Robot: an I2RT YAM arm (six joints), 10 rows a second.
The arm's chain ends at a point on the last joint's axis. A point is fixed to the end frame.
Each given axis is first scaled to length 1.
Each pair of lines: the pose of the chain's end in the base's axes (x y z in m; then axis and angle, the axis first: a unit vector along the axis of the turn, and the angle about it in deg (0 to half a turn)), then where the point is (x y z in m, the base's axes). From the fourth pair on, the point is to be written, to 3 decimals.
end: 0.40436 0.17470 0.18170 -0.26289 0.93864 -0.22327 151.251
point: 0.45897 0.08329 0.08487
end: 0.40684 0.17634 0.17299 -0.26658 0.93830 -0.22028 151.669
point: 0.46110 0.08542 0.07550
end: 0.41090 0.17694 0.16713 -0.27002 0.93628 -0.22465 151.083
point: 0.46692 0.08570 0.07094
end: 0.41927 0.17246 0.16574 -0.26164 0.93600 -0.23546 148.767
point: 0.479 0.080 0.073
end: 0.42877 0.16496 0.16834 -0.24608 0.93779 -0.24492 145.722
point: 0.492 0.072 0.078
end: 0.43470 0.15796 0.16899 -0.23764 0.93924 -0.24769 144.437
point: 0.499 0.065 0.080
